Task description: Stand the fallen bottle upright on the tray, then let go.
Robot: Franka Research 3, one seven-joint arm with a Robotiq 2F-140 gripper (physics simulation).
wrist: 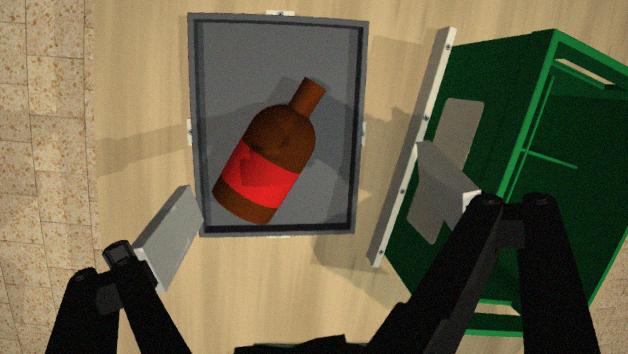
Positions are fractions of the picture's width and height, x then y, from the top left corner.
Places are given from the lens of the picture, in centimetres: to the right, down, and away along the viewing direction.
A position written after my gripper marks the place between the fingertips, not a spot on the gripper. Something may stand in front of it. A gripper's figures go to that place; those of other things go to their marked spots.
my gripper (0.48, 0.52): -1, 0, 20
brown bottle (0.45, 0.40): -3, -3, 31
pale strip (0.70, 0.16): 15, -14, 36
The marked spots on the pale strip and the brown bottle are 22 cm apart.
